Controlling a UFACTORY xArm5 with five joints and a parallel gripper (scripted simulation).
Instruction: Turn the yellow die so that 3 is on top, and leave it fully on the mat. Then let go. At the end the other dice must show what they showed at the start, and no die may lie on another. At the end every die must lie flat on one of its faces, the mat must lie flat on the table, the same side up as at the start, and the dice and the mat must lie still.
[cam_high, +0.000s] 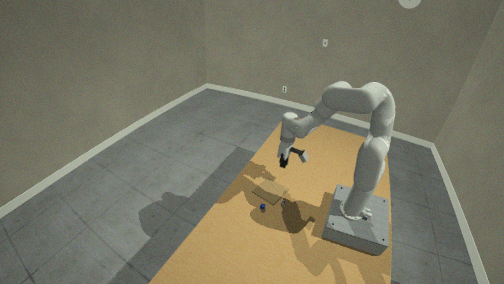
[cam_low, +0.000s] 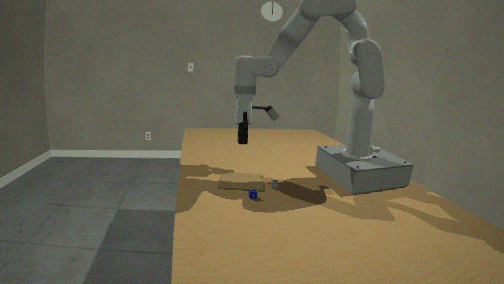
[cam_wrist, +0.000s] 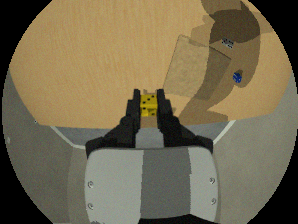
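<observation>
My hand is 110 mm to the right of the tan mat and 120 mm above it. Also, from my hand: blue die: 20 mm behind, 230 mm to the left, 110 mm below; yellow die: 10 mm ahead, 10 mm below; grey die: 100 mm behind, 160 mm to the left, 110 mm below.
</observation>
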